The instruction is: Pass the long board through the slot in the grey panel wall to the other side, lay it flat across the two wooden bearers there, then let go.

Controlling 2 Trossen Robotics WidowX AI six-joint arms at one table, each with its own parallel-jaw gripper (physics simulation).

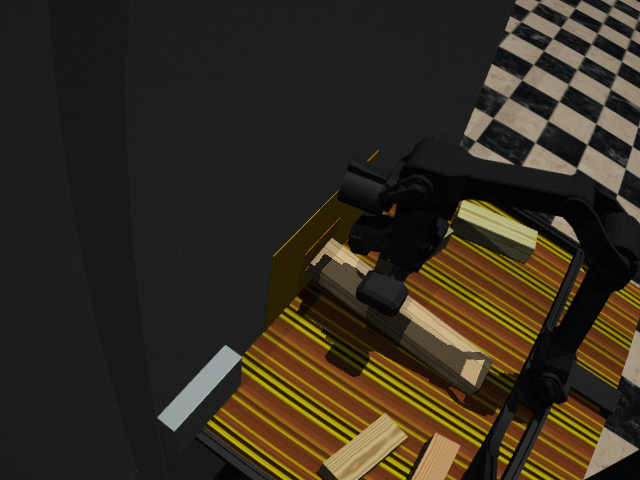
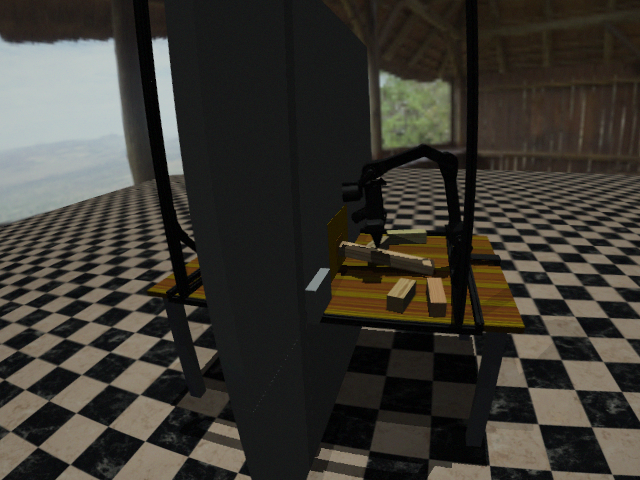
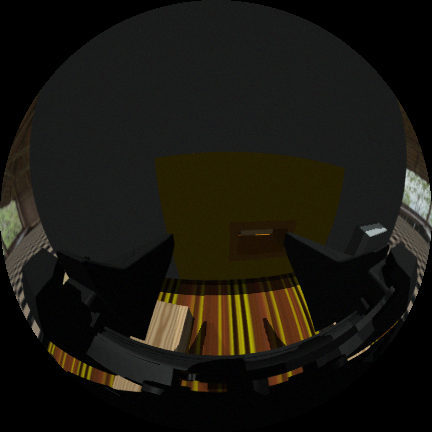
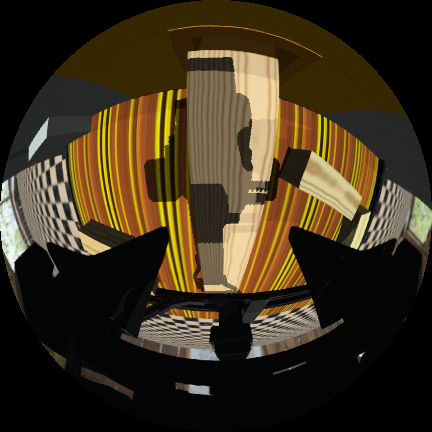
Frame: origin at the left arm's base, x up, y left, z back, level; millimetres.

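Where they show: left gripper, fingertip midpoint: [image 3: 230,239]; right gripper, fingertip midpoint: [image 2: 378,242] [image 4: 230,232]; right arm's base at its link origin: [image 1: 535,392] [image 4: 229,306].
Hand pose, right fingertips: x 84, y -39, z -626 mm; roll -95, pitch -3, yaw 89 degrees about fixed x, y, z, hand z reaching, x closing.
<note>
Things, the pixels of their top centre, and the offset from my right fingertips. "pt": a spot on its surface instead. Level surfaces: height alone.
- thin pale strip at a spot on its surface: [image 3: 256,232] pt dz +141, dx -37, dy -2 mm
- wooden block at its top centre: [image 3: 140,379] dz +390, dx -65, dy +150 mm
- striped table at its surface level: dx -103 mm
The long board [image 1: 444,343] [image 2: 408,261] [image 4: 215,135] slants, its far end raised at the slot frame [image 3: 234,245] [image 4: 302,62] in the wall's yellow panel [image 1: 283,273] [image 2: 333,237] [image 3: 200,195], its near end low over the table. How far it enters the slot is unclear; a thin pale strip [image 3: 256,232] shows in the opening. My right gripper [image 1: 405,273] [image 2: 378,242] [image 4: 230,232] is open above the board's middle, apart from the board. My left gripper [image 3: 230,239] is open and empty, facing the panel. A wooden block [image 3: 167,325], apparently a bearer, lies below it; the second is unclear.
The grey wall [image 1: 232,155] [image 2: 242,206] [image 3: 220,90] divides the striped table [image 1: 289,356] [image 2: 351,304]. A pale block [image 1: 199,387] [image 2: 317,286] [image 3: 372,231] projects from the wall. Loose blocks [image 1: 364,446] [image 1: 436,459] [image 1: 493,232] lie around the board on the right arm's side.
</note>
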